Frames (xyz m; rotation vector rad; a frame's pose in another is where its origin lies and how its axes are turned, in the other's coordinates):
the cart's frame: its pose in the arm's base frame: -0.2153 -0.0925 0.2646 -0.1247 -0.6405 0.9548
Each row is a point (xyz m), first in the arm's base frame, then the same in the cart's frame.
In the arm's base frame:
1: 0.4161 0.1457 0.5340
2: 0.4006 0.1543 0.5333
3: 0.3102 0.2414 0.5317
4: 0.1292 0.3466 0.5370
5: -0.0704 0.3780 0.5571
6: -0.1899 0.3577 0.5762
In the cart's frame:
1: 0.5693 -0.4153 -0.1771
2: 0.5695 -0.3988 -0.1705
3: 0.6007 -0.2821 -0.1363
4: 0.6122 -0.0921 -0.0490
5: 0.5644 0.0625 0.0736
6: 0.5081 0.1296 0.1596

